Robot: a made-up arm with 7 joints. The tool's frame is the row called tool.
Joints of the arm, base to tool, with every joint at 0 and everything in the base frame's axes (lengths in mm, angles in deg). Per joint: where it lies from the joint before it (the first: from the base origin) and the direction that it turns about. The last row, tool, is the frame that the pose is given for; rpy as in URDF.
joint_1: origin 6.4 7.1 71 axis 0.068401 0.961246 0.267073
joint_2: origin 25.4 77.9 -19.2 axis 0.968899 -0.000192 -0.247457
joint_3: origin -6 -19.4 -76.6 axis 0.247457 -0.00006 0.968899
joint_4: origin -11.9 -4.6 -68.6 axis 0.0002 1 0.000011
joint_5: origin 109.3 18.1 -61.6 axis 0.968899 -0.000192 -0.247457
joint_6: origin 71.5 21.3 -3 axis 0.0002 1 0.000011
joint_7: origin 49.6 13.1 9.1 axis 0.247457 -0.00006 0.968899
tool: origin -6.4 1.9 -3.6 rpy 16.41 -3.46 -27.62
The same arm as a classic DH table. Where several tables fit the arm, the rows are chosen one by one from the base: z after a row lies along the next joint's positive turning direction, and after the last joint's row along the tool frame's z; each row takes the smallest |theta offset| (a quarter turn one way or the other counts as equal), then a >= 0, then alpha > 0; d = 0 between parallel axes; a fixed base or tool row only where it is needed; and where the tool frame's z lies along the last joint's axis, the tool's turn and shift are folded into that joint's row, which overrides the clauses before.
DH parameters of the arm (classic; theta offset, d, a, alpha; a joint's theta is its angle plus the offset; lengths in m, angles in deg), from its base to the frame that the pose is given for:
base (fixed): -4.07 0.0689 0.0059 -74.51
joint_1: -75.12 0.0793 -0.0333 -90
joint_2: 74 0.0425 0.0194 90
joint_3: 90 -0.1451 0.0054 -90
joint_4: 90 0.0135 0.0326 90
joint_5: 0 0.1912 -0.0148 -90
joint_6: -90 0.0344 0.0458 90
joint_7: -61.61 0.0089 -0.0042 28.04
tool (fixed): 36.17 0.008 0 0

